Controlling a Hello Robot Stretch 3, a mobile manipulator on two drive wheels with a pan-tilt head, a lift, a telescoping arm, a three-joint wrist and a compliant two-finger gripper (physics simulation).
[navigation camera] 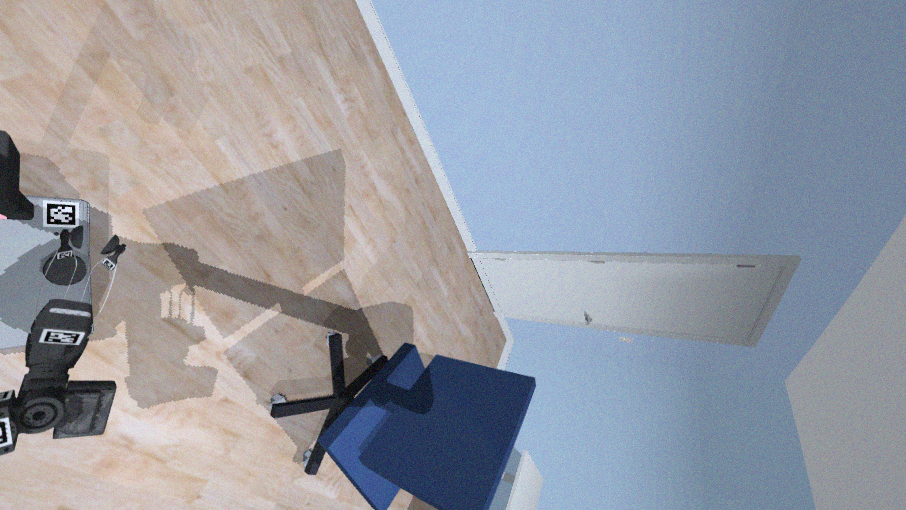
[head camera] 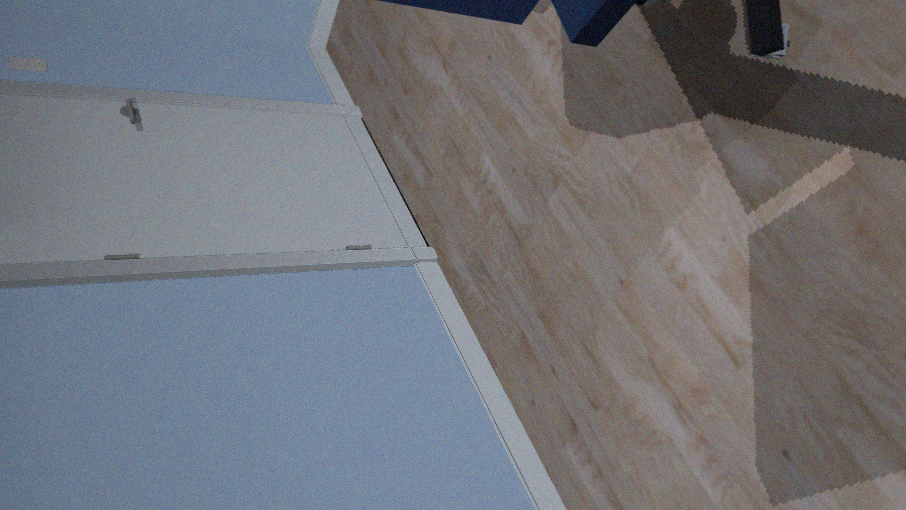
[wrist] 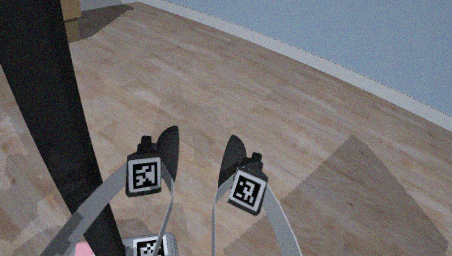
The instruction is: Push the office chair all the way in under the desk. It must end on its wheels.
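Pixels of known places: gripper, between the fingertips: (navigation camera: 98, 231) (wrist: 202, 149); robot's base, origin of its link: (navigation camera: 64, 266).
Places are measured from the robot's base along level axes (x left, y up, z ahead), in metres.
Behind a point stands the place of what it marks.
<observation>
The blue office chair (head camera: 589, 25) @(y 0.462, x -0.370, z 0.901 m) (navigation camera: 456, 430) @(y 0.823, x -0.473, z 0.698 m) stands upright on its black star base in the lower middle of the navigation view. In the head view its lower parts are cut off by the top edge. A white piece of furniture, seemingly the desk (navigation camera: 528, 482) @(y 0.720, x -1.512, z 1.791 m), shows in part behind the backrest at the bottom of the navigation view; most of it is hidden or out of frame. My gripper (navigation camera: 95, 240) @(y 0.476, x 0.082, z 0.050 m) (wrist: 202, 149) @(y 0.476, x 0.082, z 0.050 m) is open, with bare floor showing between its fingers. It is at the left of the navigation view, beside my base and apart from the chair.
A blue wall (head camera: 253, 392) @(y 0.756, x 0.342, z 1.924 m) (navigation camera: 602, 126) @(y 1.110, x 0.676, z 1.624 m) (wrist: 400, 45) @(y 0.342, x 0.912, z 1.411 m) with a white door (head camera: 221, 183) @(y 0.676, x -0.278, z 2.457 m) (navigation camera: 646, 291) @(y 1.344, x -0.248, z 2.430 m) runs along the floor's far side. A wooden cabinet (wrist: 72, 22) @(y 0.110, x 1.497, z -0.421 m) shows at the wrist view's top left. My black mast (wrist: 45, 90) @(y 0.510, x 0.116, z -0.061 m) crosses that view's left side.
</observation>
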